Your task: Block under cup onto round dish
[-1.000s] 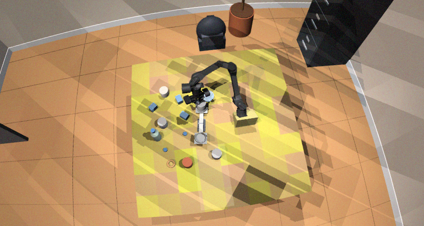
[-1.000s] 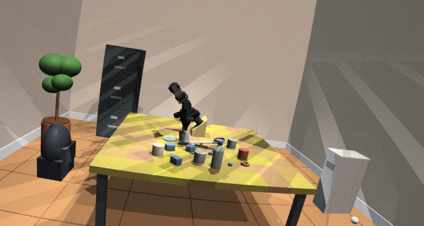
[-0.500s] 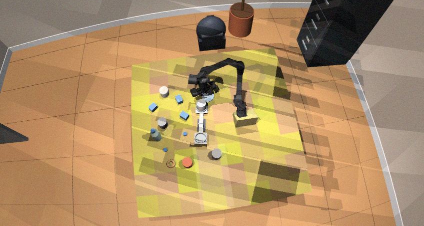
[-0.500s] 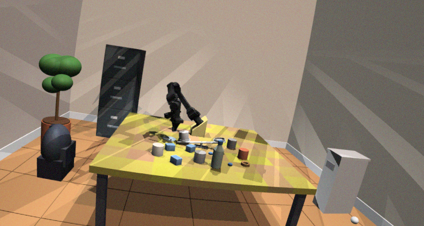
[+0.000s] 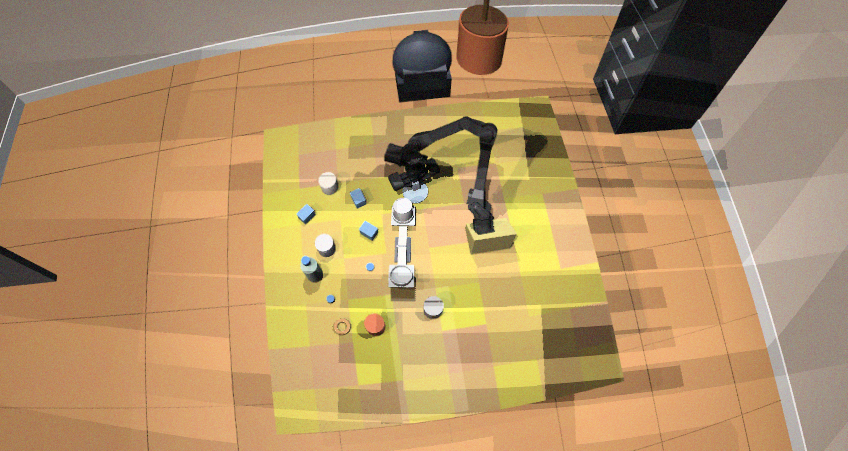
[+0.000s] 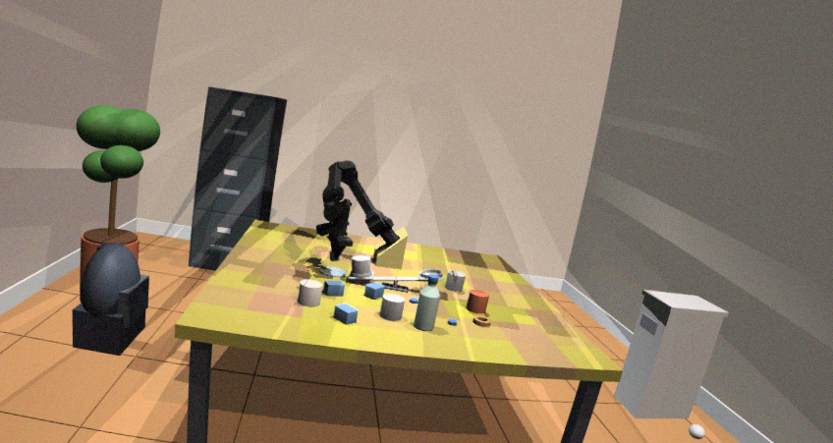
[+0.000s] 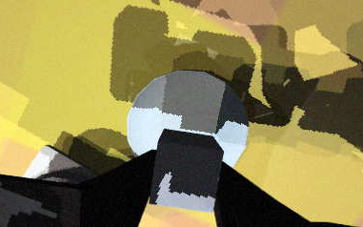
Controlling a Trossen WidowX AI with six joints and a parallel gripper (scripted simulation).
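My gripper tip is now 60 mm above the pale blue round dish. Also, from my gripper tip: brown ring (370 mm ahead, 480 mm to the left, 50 mm below); then grey block (10 mm above).
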